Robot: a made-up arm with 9 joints. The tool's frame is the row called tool. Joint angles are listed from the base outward.
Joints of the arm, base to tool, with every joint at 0 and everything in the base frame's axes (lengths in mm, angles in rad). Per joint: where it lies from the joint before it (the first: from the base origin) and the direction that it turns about. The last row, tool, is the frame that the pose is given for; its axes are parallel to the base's.
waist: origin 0 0 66 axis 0 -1 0
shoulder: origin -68 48 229 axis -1 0 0
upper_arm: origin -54 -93 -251 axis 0 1 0
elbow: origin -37 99 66 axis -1 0 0
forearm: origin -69 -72 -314 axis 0 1 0
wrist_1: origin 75 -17 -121 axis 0 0 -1
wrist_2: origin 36 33 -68 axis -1 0 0
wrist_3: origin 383 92 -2 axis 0 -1 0
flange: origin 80 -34 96 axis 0 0 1
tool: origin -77 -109 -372
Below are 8 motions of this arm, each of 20 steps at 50 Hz.
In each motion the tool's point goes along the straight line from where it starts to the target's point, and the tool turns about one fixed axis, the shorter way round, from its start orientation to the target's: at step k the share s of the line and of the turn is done. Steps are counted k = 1, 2, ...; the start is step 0. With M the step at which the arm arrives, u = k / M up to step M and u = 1 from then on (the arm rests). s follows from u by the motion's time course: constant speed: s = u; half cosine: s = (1 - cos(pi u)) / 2; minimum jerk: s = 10 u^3 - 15 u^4 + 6 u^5.
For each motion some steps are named. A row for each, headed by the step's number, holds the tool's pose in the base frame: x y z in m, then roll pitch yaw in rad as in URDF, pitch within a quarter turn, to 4 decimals.
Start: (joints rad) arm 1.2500 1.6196 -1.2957 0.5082 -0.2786 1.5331 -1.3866 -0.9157 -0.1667
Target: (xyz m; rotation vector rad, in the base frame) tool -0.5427 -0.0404 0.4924 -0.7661 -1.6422 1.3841
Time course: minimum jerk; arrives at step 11
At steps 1, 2, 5, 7, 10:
1: -0.6178 -0.0310 0.4341 -1.8088 -0.1828 2.0653
2: -0.6149 -0.0314 0.4364 -1.8013 -0.1839 2.0654
5: -0.5869 -0.0349 0.4581 -1.7291 -0.1944 2.0664
7: -0.5621 -0.0380 0.4773 -1.6650 -0.2039 2.0666
10: -0.5432 -0.0403 0.4920 -1.6160 -0.2110 2.0664

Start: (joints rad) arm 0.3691 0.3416 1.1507 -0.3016 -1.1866 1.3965 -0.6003 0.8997 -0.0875
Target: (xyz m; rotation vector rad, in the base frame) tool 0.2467 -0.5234 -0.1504 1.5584 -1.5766 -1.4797
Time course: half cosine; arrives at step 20
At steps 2, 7, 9, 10, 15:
2: -0.1711 -0.7421 -0.2347 1.3852 -0.4052 -2.6430
7: -0.0647 -0.6864 -0.2132 1.4596 -0.1789 -2.4680
9: -0.0009 -0.6531 -0.2004 1.5216 -0.0508 -2.3578
10: 0.0326 -0.6355 -0.1936 1.5596 0.0136 -2.2969
15: 0.1840 -0.5562 -0.1631 1.7835 0.2678 -1.9842

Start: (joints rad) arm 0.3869 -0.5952 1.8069 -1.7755 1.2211 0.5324 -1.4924 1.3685 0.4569
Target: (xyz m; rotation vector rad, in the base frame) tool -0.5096 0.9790 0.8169 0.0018 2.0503 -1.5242
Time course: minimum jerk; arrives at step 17
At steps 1, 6, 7, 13, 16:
1: -0.4980 1.0396 0.6950 -1.8352 0.6676 -2.9908
6: -0.5007 1.0251 0.7240 -1.8146 0.6196 -2.9326
7: -0.5019 1.0192 0.7360 -1.8072 0.5995 -2.9095
13: -0.5086 0.9844 0.8061 -1.7767 0.4800 -2.7834
16: -0.5096 0.9791 0.8167 -1.7737 0.4617 -2.7654

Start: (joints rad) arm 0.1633 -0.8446 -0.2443 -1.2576 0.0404 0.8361 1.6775 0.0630 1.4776
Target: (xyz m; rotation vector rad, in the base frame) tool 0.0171 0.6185 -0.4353 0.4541 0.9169 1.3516
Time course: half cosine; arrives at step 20
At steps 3, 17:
3: 0.2752 0.8721 -0.1198 0.4176 -0.3605 1.5724
17: 0.0320 0.6331 -0.4171 0.8739 0.2642 1.6046

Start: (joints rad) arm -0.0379 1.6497 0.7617 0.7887 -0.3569 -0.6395 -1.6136 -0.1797 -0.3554
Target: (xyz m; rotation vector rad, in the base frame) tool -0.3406 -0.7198 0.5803 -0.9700 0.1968 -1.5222
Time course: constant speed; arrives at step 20
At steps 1, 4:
1: -0.3632 -0.6415 0.4254 -1.2274 0.3207 -1.4409
4: -0.3596 -0.6538 0.4499 -1.1554 0.1972 -1.4177

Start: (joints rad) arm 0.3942 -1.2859 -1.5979 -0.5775 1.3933 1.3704 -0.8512 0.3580 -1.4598
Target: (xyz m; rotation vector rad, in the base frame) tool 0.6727 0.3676 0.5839 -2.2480 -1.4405 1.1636
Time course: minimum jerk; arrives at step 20
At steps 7, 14, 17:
7: 0.6810 0.5148 0.5119 -2.3847 0.7685 1.4940
14: 0.6745 0.3990 0.5685 -2.4268 0.5729 1.3662
17: 0.6730 0.3727 0.5814 -2.4316 0.5281 1.3407

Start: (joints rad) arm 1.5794 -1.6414 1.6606 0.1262 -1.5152 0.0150 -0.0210 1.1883 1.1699
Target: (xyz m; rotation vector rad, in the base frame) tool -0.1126 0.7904 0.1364 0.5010 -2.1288 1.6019
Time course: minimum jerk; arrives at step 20
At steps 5, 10, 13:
5: -0.1956 0.4816 0.4543 -2.5420 -0.1499 -2.7187
10: -0.1589 0.6182 0.3137 -2.2760 -0.3631 -2.8443
13: -0.1344 0.7094 0.2198 -2.0694 -0.4827 -2.9676

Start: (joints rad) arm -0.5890 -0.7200 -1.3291 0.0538 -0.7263 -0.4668 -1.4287 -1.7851 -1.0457
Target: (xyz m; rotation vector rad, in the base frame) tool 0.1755 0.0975 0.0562 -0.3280 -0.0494 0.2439
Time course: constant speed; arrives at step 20
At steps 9, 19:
9: 0.1298 0.0895 0.0720 -0.1549 0.1440 0.1243
19: 0.1713 0.0968 0.0576 -0.3140 0.0044 0.2353

